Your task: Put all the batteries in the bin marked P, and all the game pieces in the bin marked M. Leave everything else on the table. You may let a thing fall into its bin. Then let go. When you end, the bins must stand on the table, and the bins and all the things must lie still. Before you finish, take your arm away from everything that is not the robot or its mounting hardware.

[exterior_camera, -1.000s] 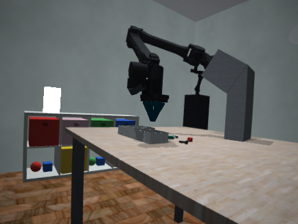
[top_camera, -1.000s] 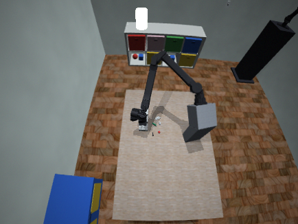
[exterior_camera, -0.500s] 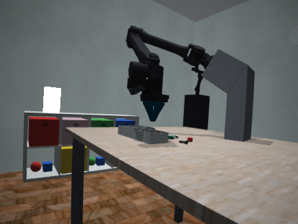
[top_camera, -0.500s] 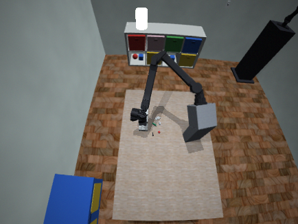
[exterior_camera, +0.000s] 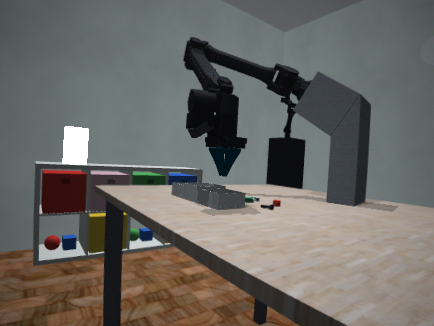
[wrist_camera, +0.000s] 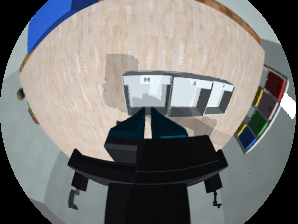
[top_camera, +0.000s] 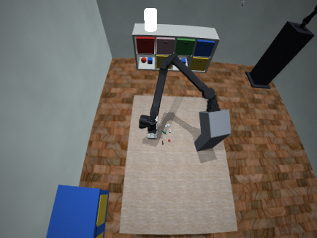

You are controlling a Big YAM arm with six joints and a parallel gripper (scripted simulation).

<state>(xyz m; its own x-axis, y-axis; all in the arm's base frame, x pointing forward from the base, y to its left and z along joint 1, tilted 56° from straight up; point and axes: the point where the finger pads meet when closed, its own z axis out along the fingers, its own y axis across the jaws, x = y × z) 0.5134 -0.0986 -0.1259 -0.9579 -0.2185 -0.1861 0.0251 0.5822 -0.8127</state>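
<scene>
My hand is 110 mm past the green piece, 80 mm above it and 30 mm to the left of it. Also, from my hand: white piece (140 mm behind, 100 mm to the right, 80 mm below); black object (90 mm behind, 80 mm to the left, 80 mm below); red game piece (150 mm behind, 80 mm below, 50 mm to the left).
</scene>
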